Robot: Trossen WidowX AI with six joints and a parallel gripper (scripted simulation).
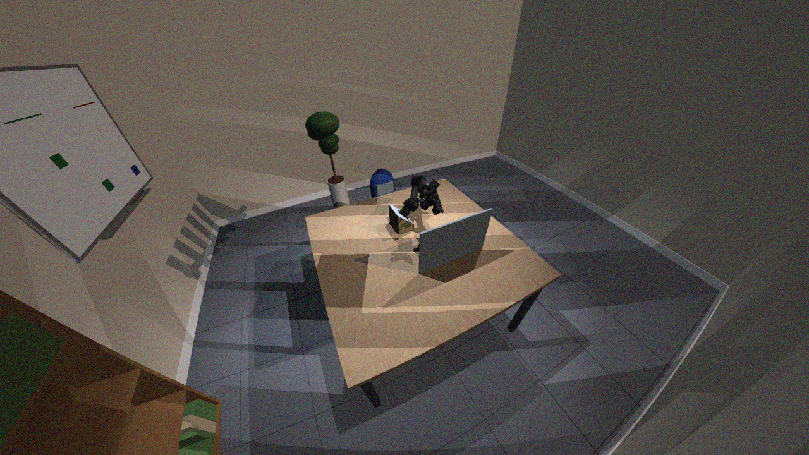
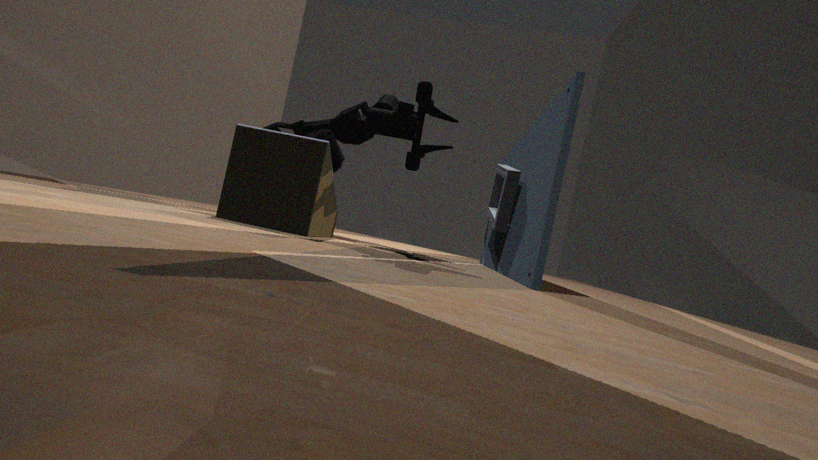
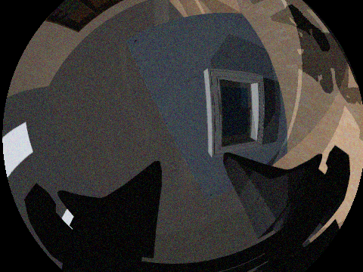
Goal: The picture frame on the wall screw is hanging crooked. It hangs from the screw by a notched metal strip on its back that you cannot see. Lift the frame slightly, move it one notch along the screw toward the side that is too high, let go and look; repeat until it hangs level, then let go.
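Right now the picture frame is 140 mm ahead of my gripper tip, 30 mm to the left of it and 110 mm below it. From my gripper tip the other things lie so: wall panel (150 mm ahead, 20 mm to the left, 130 mm below).
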